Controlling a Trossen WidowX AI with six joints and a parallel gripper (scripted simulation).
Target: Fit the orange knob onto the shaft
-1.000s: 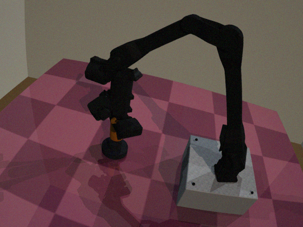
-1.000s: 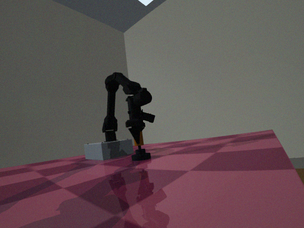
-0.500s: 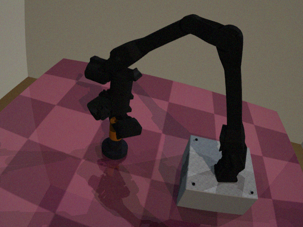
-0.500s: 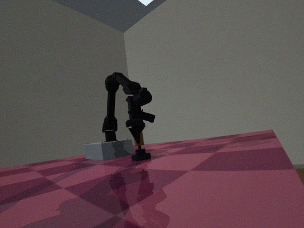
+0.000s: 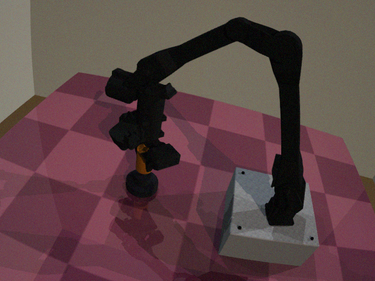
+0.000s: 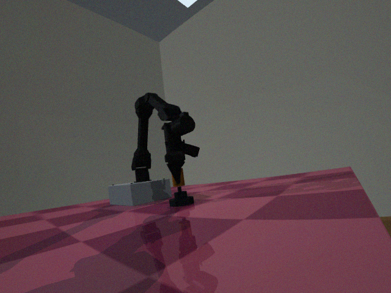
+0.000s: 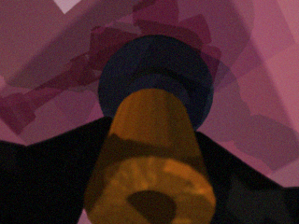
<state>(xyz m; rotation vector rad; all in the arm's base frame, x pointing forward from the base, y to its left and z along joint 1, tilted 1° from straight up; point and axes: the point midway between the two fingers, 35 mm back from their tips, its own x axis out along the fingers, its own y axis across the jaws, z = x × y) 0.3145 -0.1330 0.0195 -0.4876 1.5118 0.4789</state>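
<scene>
The orange knob is 2 cm above my gripper tip. Round my gripper tip: round pedestal 4 cm below.
</scene>
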